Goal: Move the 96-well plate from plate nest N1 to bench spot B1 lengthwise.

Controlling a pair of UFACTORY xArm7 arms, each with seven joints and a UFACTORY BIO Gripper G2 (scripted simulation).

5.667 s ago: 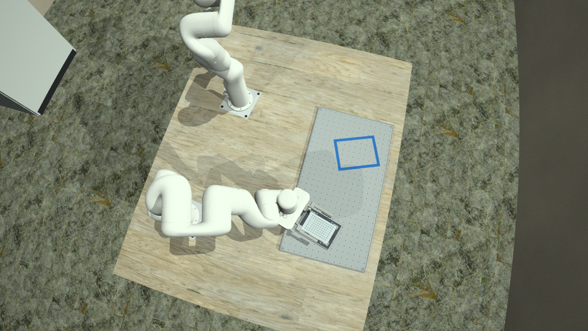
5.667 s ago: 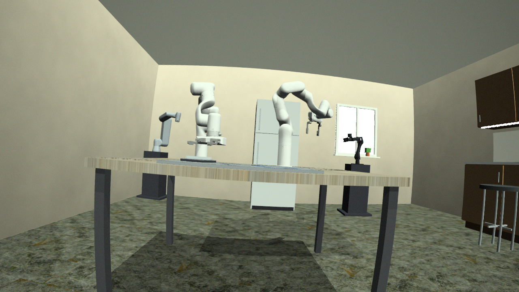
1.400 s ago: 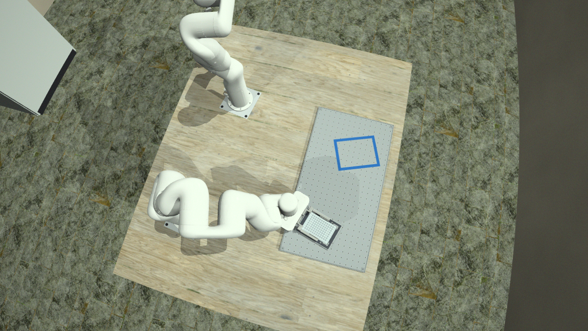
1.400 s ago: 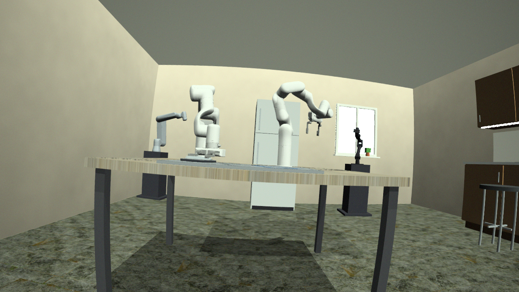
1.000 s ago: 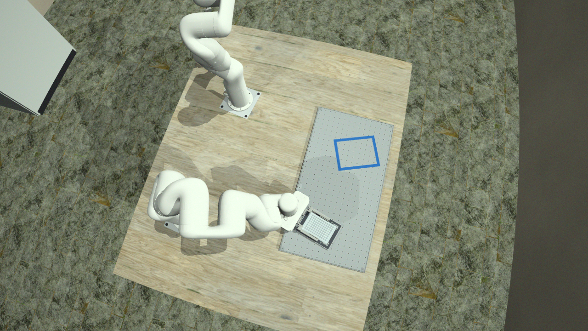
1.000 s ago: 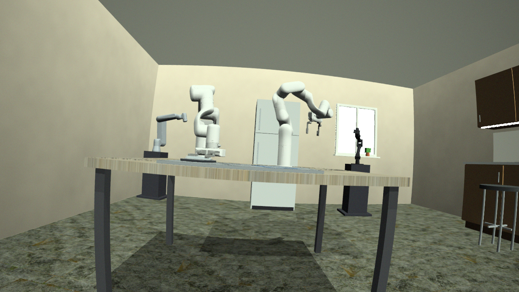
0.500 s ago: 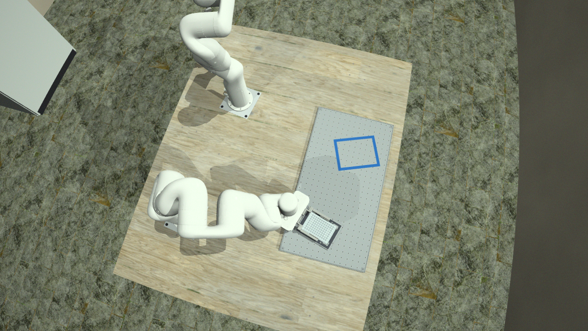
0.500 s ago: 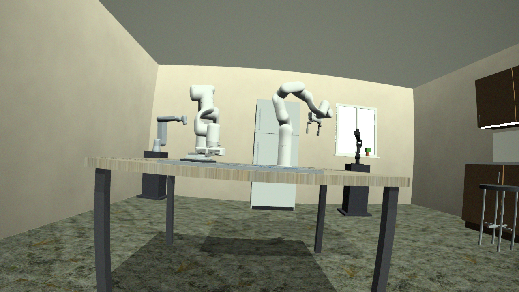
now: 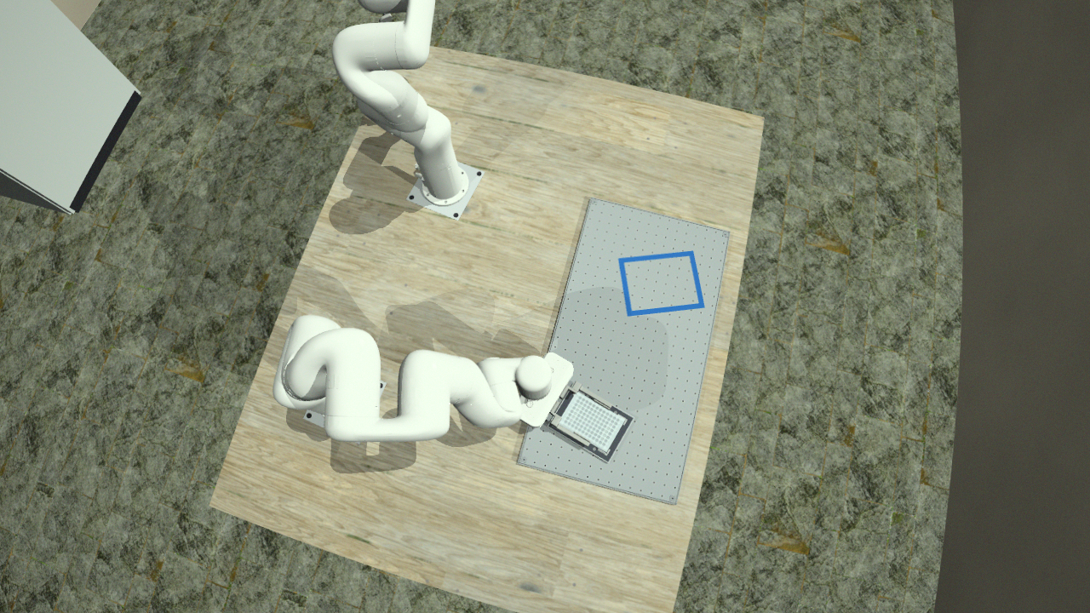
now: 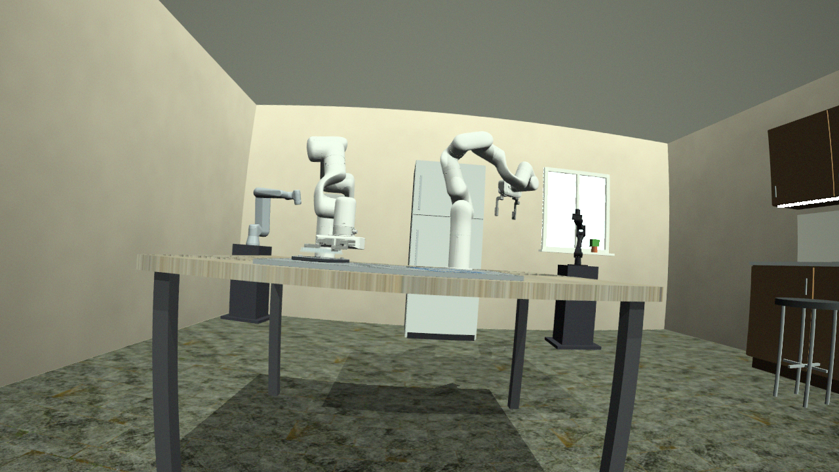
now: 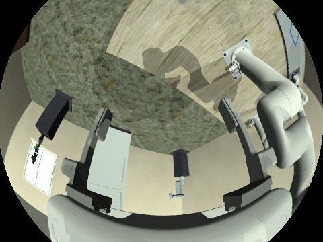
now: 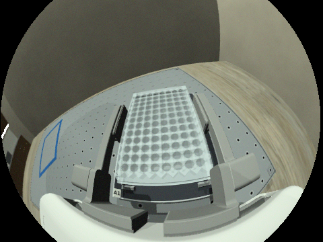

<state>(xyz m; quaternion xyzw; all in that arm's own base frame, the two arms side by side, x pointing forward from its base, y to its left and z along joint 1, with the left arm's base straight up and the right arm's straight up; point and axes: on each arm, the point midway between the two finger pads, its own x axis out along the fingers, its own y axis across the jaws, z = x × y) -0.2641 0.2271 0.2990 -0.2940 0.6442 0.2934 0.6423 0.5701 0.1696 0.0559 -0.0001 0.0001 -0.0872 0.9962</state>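
Observation:
The dark plate nest is 40 mm below my right hand. Also, from my right hand: clear 96-well plate (10 mm below).

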